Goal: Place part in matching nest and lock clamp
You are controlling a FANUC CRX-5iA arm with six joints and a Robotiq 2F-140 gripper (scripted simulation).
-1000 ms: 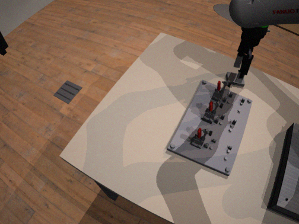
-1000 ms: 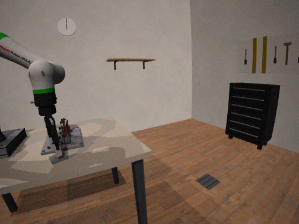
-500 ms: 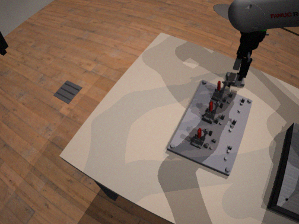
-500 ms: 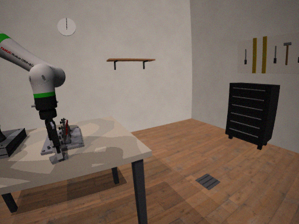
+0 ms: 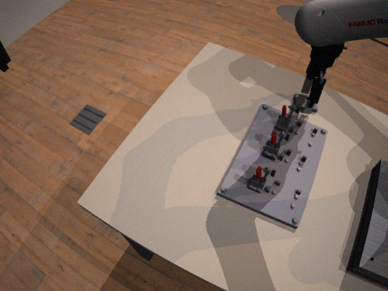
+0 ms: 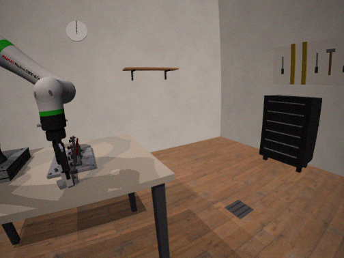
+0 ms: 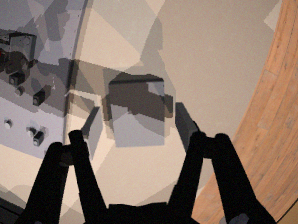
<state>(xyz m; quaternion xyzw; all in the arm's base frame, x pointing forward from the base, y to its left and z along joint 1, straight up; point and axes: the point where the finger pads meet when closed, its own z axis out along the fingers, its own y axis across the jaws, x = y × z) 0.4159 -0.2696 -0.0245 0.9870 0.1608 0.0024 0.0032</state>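
Right now the part is 30 mm below my hand. From my hand the other things lie so: grey fixture plate: 260 mm to the left, 30 mm below, 10 mm ahead.
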